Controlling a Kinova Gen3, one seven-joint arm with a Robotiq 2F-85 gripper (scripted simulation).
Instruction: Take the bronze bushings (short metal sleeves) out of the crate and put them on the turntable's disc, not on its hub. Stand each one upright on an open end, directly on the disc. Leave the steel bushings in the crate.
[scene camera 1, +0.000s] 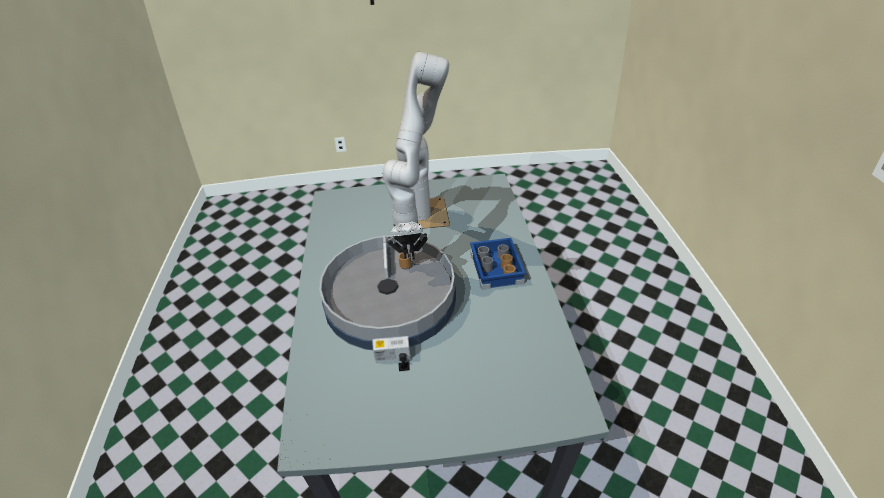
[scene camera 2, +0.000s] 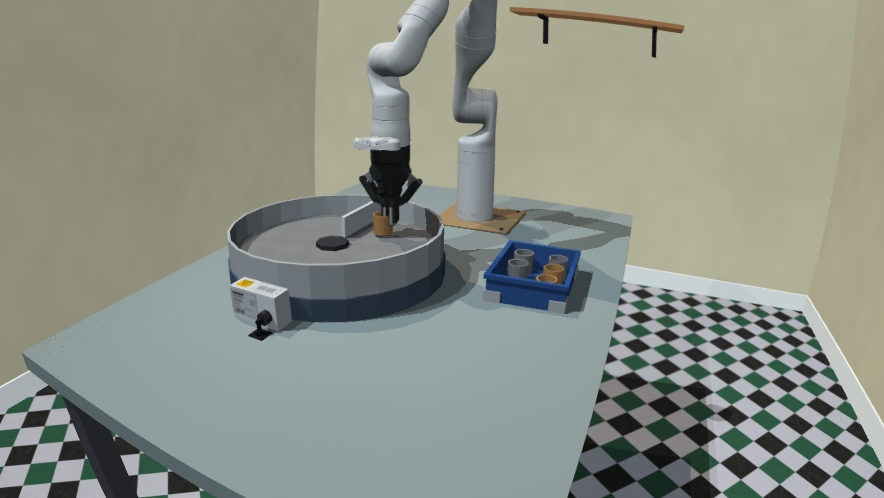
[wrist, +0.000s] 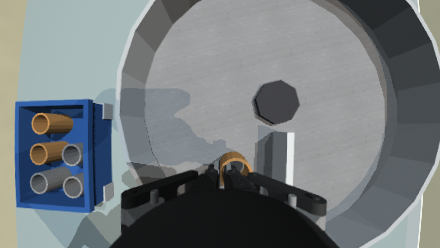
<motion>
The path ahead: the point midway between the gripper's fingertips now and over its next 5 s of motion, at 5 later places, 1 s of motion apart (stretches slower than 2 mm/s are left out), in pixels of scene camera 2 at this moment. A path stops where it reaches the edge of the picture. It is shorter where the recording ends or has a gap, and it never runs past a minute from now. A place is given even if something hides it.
My gripper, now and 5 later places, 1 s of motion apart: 390, 224; 389, 227; 389, 202; 451, 208; 549, 222; 550, 230
</motion>
